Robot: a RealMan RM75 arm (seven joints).
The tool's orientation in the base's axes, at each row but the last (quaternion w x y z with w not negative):
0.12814, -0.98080, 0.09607, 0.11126
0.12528, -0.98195, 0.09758, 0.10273
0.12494, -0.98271, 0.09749, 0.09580
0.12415, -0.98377, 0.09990, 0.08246
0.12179, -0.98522, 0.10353, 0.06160
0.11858, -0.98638, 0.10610, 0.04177
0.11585, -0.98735, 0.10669, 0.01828
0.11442, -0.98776, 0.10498, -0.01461
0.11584, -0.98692, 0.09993, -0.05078
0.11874, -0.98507, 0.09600, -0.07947
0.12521, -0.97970, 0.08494, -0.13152
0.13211, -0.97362, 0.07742, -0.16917
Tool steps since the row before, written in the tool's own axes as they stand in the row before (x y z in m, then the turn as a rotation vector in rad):
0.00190, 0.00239, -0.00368, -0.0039, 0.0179, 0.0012
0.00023, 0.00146, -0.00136, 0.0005, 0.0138, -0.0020
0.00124, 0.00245, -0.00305, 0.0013, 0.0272, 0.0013
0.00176, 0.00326, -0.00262, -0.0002, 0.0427, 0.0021
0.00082, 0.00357, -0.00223, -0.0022, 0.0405, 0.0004
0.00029, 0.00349, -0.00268, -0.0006, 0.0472, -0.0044
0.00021, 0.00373, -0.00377, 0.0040, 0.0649, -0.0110
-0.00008, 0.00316, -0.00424, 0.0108, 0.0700, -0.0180
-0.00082, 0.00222, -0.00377, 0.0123, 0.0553, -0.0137
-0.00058, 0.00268, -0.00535, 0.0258, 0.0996, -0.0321
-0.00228, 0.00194, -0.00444, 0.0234, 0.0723, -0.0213
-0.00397, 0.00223, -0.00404, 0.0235, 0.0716, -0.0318
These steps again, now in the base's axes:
0.00201, -0.00357, 0.00246, -0.0078, -0.0160, -0.0043
0.00014, -0.00179, 0.00091, -0.0022, -0.0137, -0.0013
0.00117, -0.00334, 0.00208, -0.0048, -0.0257, -0.0077
0.00135, -0.00409, 0.00143, -0.0097, -0.0399, -0.0117
0.00023, -0.00411, 0.00122, -0.0110, -0.0379, -0.0093
-0.00033, -0.00402, 0.00178, -0.0107, -0.0458, -0.0063
-0.00055, -0.00447, 0.00281, -0.0099, -0.0651, -0.0041
-0.00095, -0.00394, 0.00340, -0.0047, -0.0729, 0.0015
-0.00168, -0.00277, 0.00306, 0.0000, -0.0583, 0.0010
-0.00198, -0.00360, 0.00439, 0.0023, -0.1073, 0.0094
-0.00367, -0.00239, 0.00309, 0.0067, -0.0784, 0.0061
-0.00535, -0.00228, 0.00181, 0.0032, -0.0802, 0.0158

